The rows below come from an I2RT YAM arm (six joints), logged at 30 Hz.
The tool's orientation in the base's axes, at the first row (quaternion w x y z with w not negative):
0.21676 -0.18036 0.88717 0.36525
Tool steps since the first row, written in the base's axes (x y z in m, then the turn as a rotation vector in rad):
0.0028 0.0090 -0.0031 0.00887 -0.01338 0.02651
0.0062 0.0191 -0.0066 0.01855 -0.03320 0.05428
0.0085 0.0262 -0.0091 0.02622 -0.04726 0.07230
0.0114 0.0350 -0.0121 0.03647 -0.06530 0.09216
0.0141 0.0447 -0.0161 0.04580 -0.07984 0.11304
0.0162 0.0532 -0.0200 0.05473 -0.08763 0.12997
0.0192 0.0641 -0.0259 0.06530 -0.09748 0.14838
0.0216 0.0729 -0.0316 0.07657 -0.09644 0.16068
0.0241 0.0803 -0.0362 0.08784 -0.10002 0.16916
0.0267 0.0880 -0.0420 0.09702 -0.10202 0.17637
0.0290 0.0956 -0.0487 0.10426 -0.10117 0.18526
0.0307 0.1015 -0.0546 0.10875 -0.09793 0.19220
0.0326 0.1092 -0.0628 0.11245 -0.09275 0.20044
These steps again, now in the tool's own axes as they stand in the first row. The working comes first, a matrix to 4 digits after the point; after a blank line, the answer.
The tool's axes in the first row as the columns of a matrix, in the base's axes (used below as rounded here):
-0.8410 -0.4784 0.2529
-0.1617 0.6681 0.7263
-0.5164 0.5699 -0.6392

-0.0022 0.0029 0.0092 -0.01899 0.00193 -0.02442
-0.0049 0.0060 0.0197 -0.03826 -0.00012 -0.05412
-0.0067 0.0083 0.0270 -0.05174 -0.00291 -0.07391
-0.0090 0.0110 0.0360 -0.06770 -0.00855 -0.09711
-0.0108 0.0139 0.0463 -0.08398 -0.01083 -0.11866
-0.0119 0.0164 0.0555 -0.09897 -0.01066 -0.13288
-0.0131 0.0189 0.0680 -0.11578 -0.01180 -0.14913
-0.0136 0.0204 0.0786 -0.13178 -0.00949 -0.15339
-0.0146 0.0215 0.0876 -0.14505 -0.01244 -0.15856
-0.0150 0.0221 0.0975 -0.15617 -0.01406 -0.16230
-0.0147 0.0222 0.1079 -0.16699 -0.01189 -0.16553
-0.0140 0.0220 0.1164 -0.17488 -0.00792 -0.16648
-0.0126 0.0216 0.1277 -0.18308 -0.00153 -0.16705

